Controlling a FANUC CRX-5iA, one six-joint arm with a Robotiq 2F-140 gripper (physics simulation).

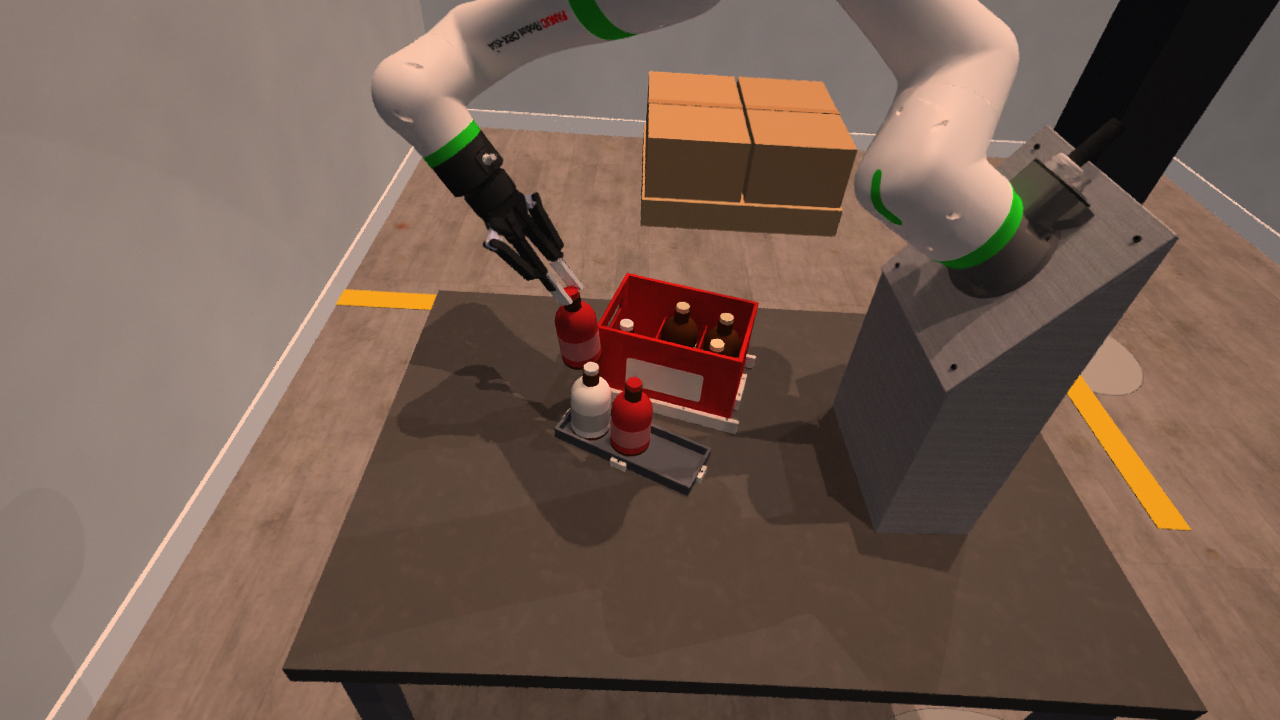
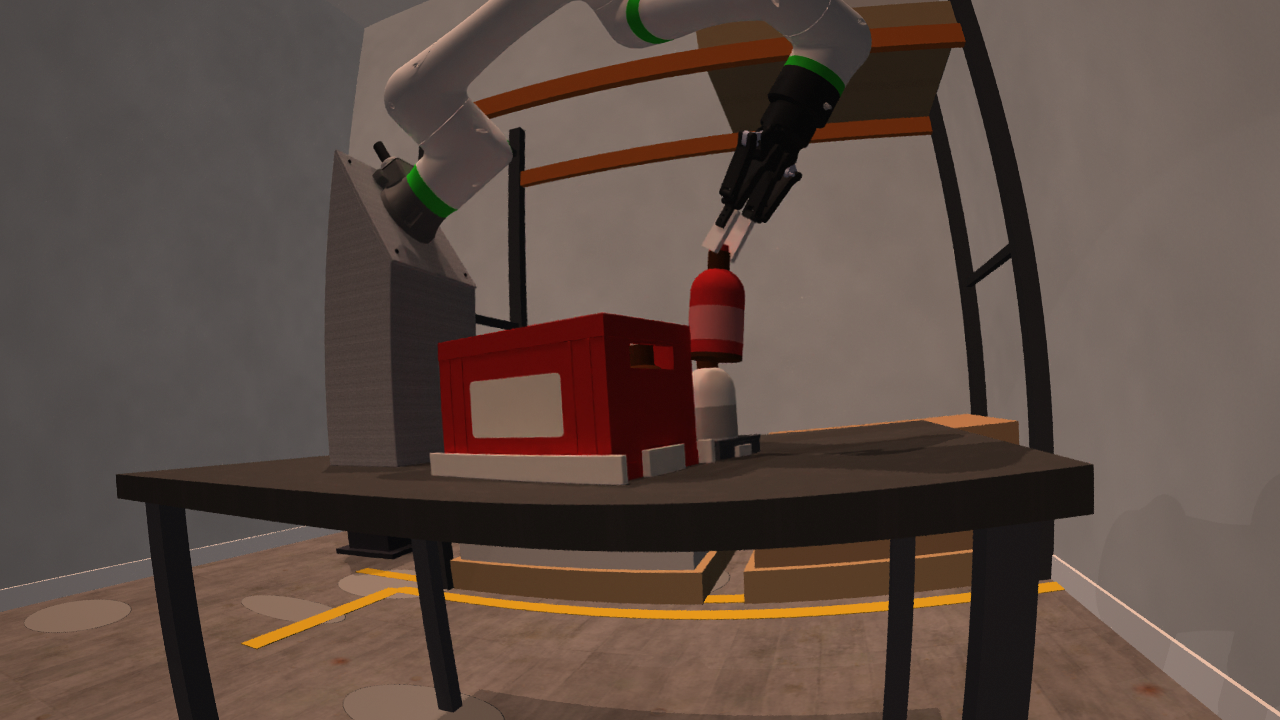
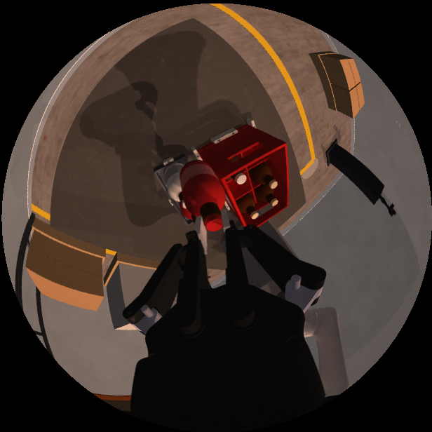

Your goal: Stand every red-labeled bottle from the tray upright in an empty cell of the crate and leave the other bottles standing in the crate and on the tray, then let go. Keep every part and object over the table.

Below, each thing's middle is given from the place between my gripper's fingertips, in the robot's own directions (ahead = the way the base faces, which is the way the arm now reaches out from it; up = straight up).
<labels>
My gripper is now 190 mm above the white bottle [image 1: 590, 394], 50 mm to the right of it and 30 mm past it.
</labels>
